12 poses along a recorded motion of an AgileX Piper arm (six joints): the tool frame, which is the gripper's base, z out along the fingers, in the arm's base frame.
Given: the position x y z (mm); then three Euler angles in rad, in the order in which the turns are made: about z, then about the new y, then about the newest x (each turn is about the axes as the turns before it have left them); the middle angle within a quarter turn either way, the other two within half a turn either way.
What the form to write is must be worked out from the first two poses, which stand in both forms.
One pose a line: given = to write
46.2 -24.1 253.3 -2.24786 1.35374 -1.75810 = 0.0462 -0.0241 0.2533 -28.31 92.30 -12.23
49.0 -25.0 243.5 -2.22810 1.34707 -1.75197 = 0.0490 -0.0250 0.2435 -27.53 92.29 -12.62
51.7 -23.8 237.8 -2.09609 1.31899 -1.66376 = 0.0517 -0.0238 0.2378 -24.94 91.33 -14.37
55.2 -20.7 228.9 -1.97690 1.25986 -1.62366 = 0.0552 -0.0207 0.2289 -20.38 90.93 -17.79
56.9 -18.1 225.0 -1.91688 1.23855 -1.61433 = 0.0569 -0.0181 0.2250 -17.47 90.81 -19.02
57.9 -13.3 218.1 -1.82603 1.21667 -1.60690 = 0.0579 -0.0133 0.2181 -12.68 90.72 -20.28
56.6 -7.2 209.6 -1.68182 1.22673 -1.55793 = 0.0566 -0.0072 0.2096 -7.06 89.75 -19.71
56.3 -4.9 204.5 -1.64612 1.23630 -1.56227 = 0.0563 -0.0049 0.2045 -4.78 89.84 -19.16
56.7 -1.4 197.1 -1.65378 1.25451 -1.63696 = 0.0567 -0.0014 0.1971 -1.15 91.18 -18.08
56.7 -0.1 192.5 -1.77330 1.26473 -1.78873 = 0.0567 -0.0001 0.1925 0.32 93.74 -17.15
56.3 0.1 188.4 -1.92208 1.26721 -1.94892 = 0.0563 0.0001 0.1884 0.63 96.34 -16.23
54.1 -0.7 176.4 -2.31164 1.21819 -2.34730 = 0.0541 -0.0007 0.1764 0.23 104.01 -14.71
